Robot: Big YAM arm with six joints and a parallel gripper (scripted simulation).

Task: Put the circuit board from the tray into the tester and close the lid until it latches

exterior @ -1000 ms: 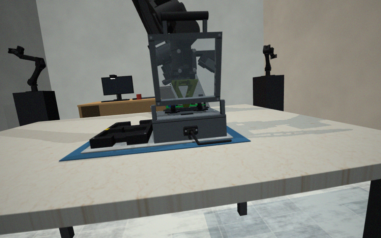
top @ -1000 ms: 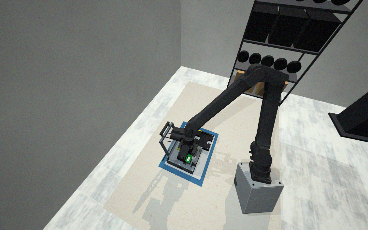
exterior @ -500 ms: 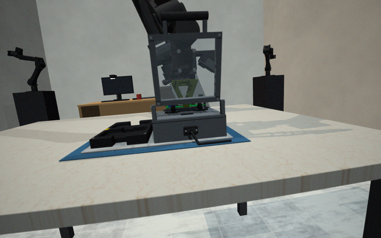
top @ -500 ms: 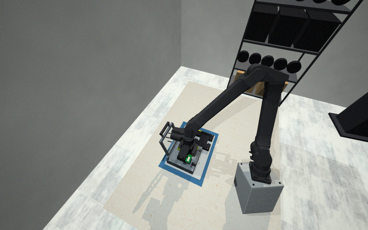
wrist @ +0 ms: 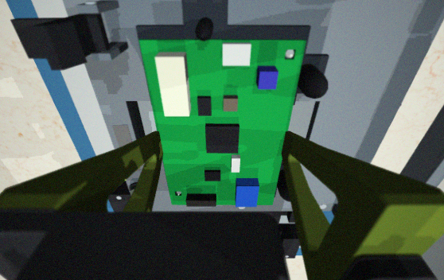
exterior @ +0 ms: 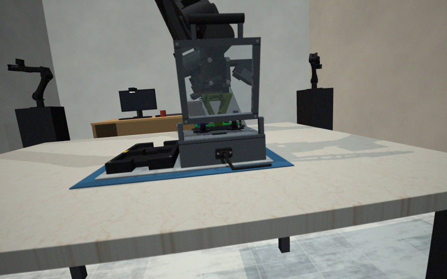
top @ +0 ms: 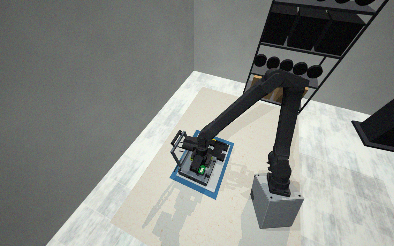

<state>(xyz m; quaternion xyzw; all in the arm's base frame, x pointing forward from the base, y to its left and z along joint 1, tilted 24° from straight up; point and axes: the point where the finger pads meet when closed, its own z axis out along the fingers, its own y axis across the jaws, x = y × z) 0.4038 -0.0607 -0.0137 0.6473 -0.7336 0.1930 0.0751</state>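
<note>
Right now my hand is right at the green circuit board. The rest, counted from my hand: latch hook (5 cm behind, 7 cm to the left); then dark plate (1 cm ahead, 1 cm to the left, 1 cm below); then clear lid (12 cm ahead, 2 cm to the right, 10 cm above).
</note>
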